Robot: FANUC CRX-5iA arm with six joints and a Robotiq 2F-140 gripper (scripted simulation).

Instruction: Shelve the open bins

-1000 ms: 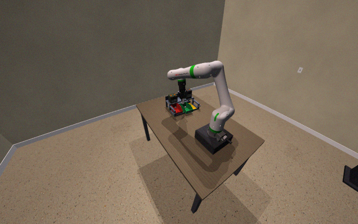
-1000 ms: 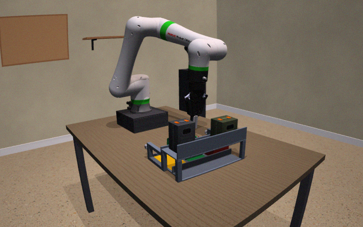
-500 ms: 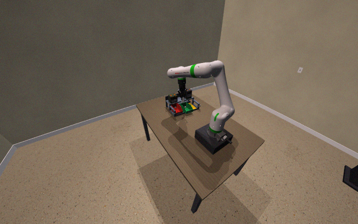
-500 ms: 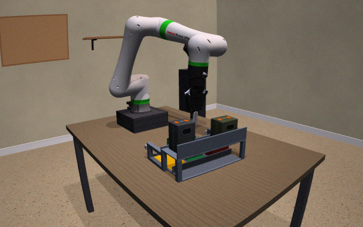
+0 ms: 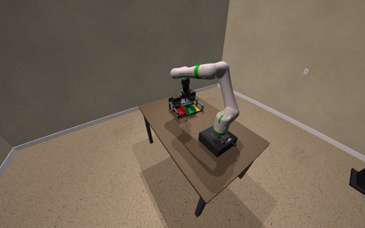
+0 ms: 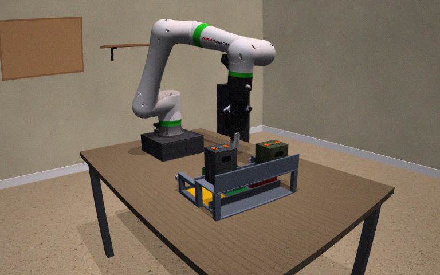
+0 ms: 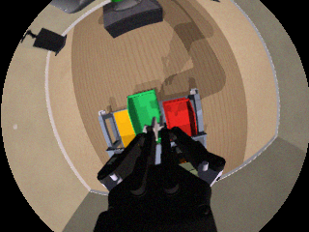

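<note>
My hand is 10 mm past the green bin, 50 mm to the left of it and 140 mm above it. The rest, counted from my hand: olive box (150 mm ahead, 60 mm to the left, 40 mm below); black box (130 mm ahead, 170 mm to the right, 30 mm below); red bin (50 mm ahead, 70 mm to the left, 150 mm below).
</note>
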